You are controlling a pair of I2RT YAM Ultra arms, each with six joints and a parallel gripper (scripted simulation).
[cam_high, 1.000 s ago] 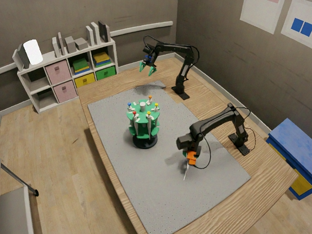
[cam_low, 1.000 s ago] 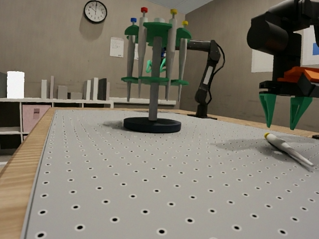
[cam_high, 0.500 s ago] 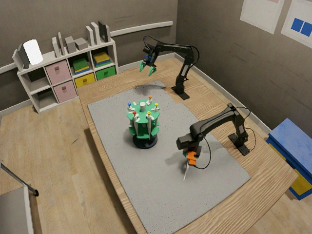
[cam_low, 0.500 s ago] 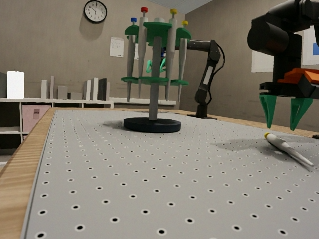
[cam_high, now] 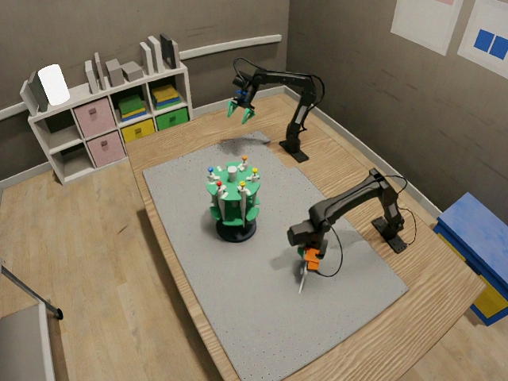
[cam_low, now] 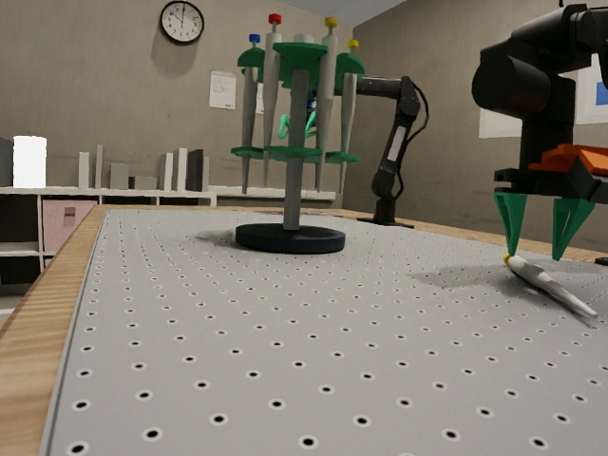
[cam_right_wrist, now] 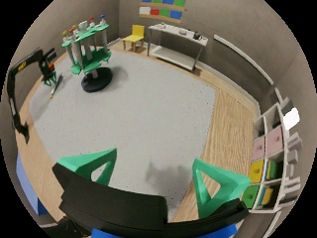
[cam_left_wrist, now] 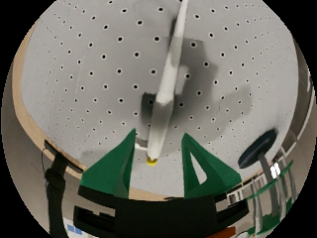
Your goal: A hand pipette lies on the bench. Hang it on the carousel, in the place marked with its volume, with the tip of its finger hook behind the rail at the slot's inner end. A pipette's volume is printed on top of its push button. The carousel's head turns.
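Right now the hand pipette is 30 mm below my left hand, 20 mm to the left of it and 10 mm ahead of it.
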